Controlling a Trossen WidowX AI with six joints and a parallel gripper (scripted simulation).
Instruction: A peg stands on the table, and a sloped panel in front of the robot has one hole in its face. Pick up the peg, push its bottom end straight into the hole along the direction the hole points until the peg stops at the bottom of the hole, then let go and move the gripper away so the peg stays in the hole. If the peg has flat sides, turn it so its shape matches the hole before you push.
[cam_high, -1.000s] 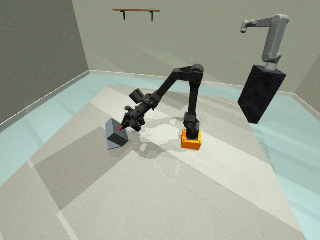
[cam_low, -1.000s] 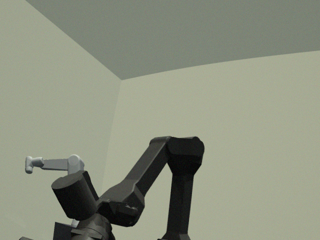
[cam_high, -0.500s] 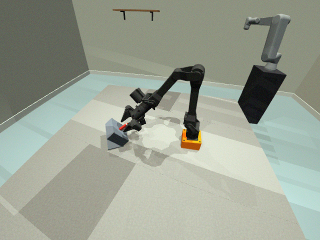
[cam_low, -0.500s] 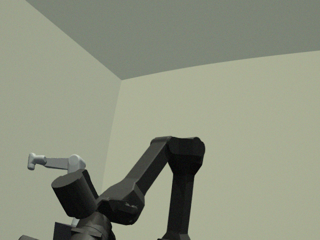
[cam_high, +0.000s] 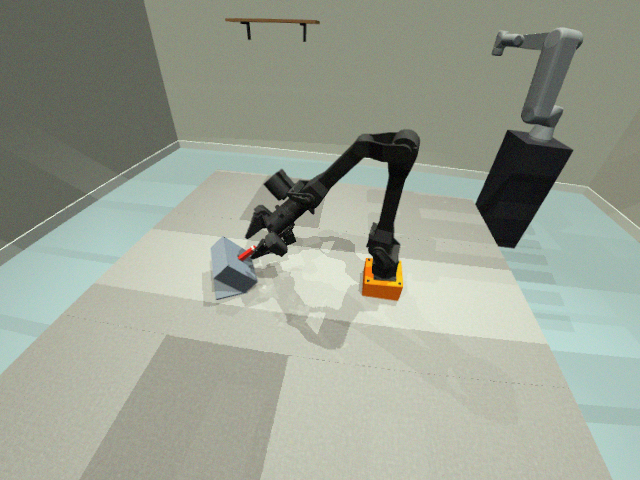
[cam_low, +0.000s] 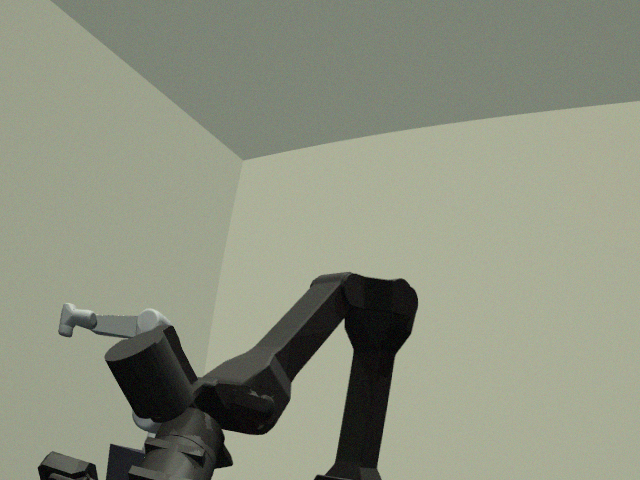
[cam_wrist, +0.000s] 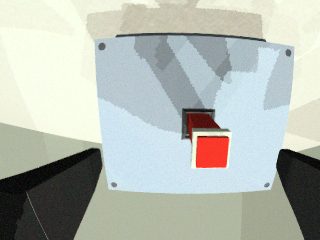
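Now: gripper tip 10 mm above the red square peg. Also, from my gripper tip: sloped panel: 40 mm below, 40 mm ahead, 30 mm to the left.
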